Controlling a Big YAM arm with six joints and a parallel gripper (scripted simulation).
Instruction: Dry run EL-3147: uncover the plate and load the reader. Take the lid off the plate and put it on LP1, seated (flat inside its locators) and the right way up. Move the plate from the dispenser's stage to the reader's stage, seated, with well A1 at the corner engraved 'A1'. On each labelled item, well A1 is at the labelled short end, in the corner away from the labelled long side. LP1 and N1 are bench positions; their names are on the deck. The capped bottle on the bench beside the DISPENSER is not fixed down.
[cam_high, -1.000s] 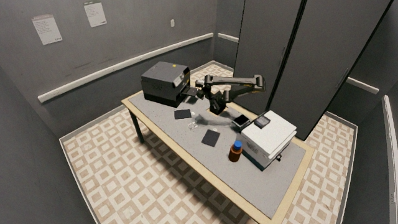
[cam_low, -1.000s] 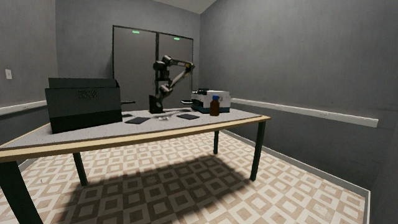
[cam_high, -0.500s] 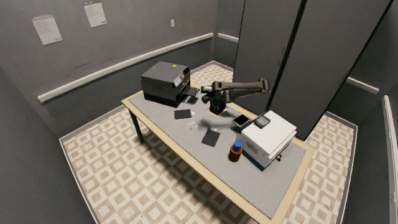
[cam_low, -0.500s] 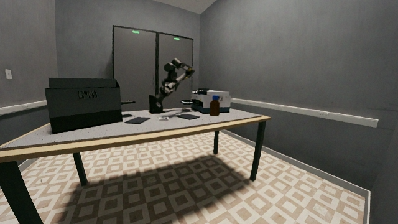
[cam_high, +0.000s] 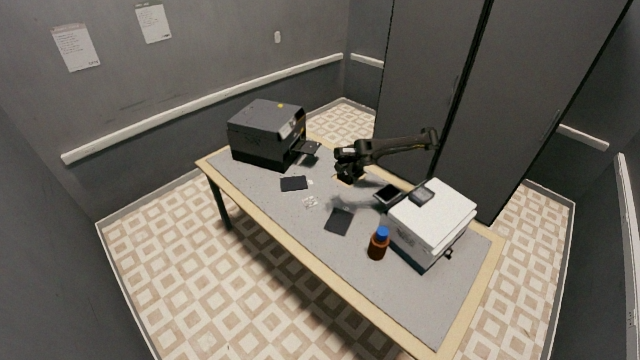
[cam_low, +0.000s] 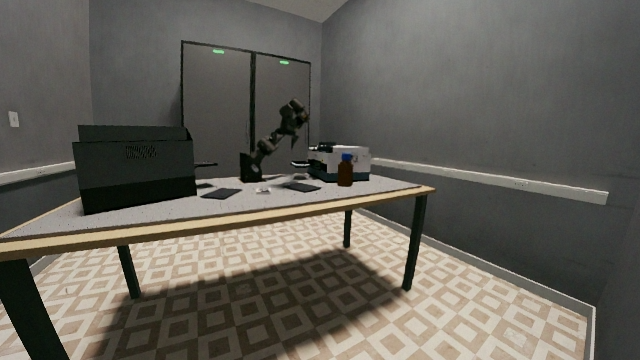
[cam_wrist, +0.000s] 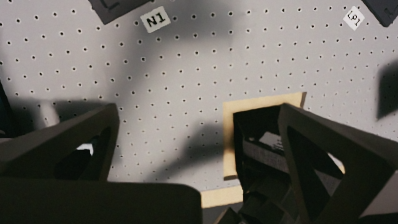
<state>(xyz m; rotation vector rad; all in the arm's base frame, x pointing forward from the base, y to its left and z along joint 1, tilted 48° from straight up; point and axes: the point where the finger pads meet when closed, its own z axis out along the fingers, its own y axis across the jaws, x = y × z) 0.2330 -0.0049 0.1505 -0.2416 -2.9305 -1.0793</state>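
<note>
The dark lid is 19 cm to the left of my hand, 14 cm behind it and 10 cm below it. Also, from my hand: LP1 label 27 cm to the right, 21 cm below, 2 cm behind; then dark flat pad 21 cm below, 12 cm ahead, 5 cm to the left; then white multi-well plate 19 cm to the left, 14 cm behind, 11 cm below.
</note>
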